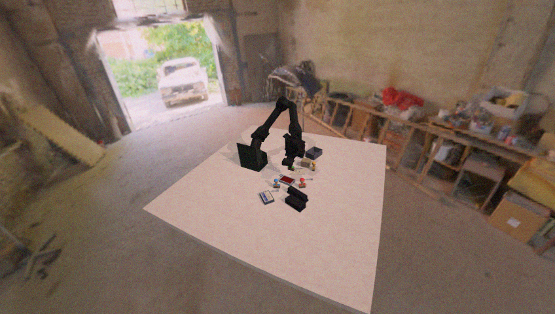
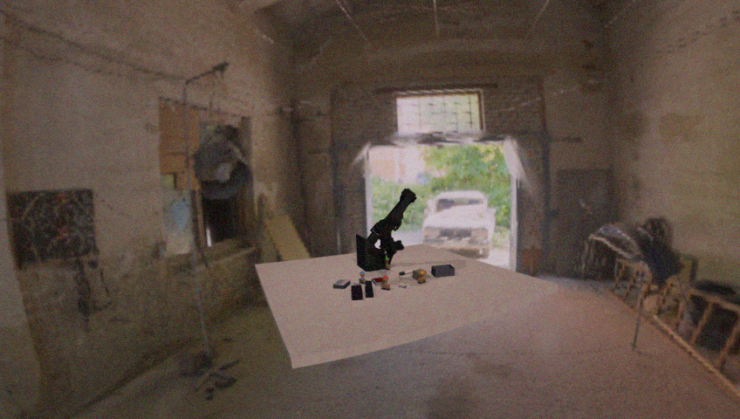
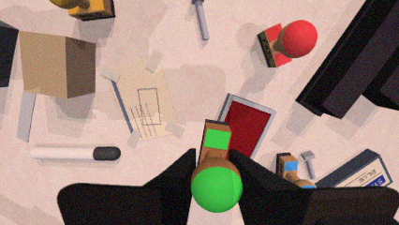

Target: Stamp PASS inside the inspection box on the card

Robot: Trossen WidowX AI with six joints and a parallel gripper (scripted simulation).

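The card is 90 mm below my gripper tip and 80 mm to the left of it. Round my gripper tip: red-knobbed stamp 100 mm ahead, 70 mm below, 40 mm to the right; then green-knobbed stamp right at my gripper tip; then red ink pad 90 mm below, 40 mm to the right, 10 mm behind.
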